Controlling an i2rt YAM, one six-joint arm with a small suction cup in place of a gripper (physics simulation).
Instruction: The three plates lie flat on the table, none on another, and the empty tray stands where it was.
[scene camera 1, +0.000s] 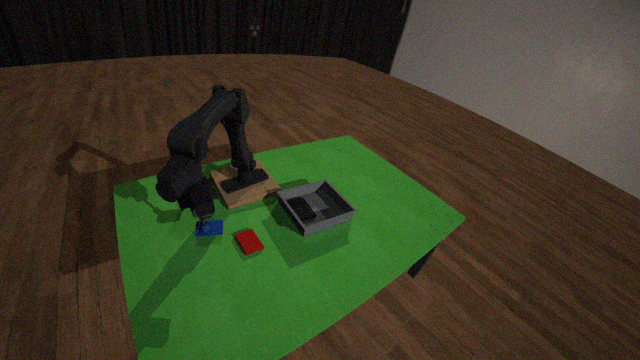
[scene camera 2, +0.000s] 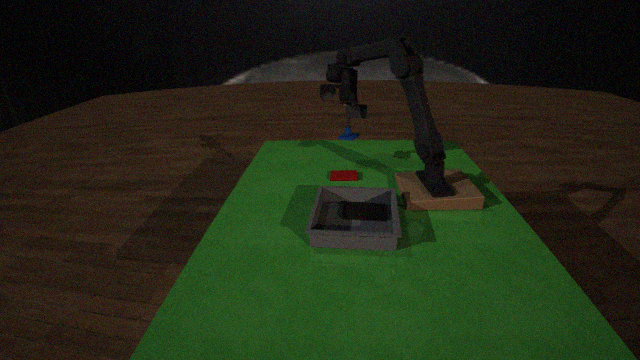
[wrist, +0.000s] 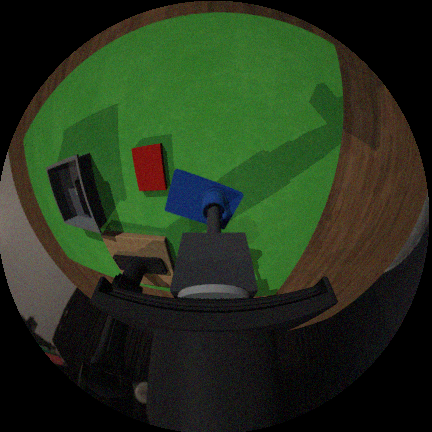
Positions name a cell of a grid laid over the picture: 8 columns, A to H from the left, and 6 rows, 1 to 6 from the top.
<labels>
A grey tray shows in scene camera 1 (E4), in scene camera 2 (E4) and in the wrist view (B3).
</labels>
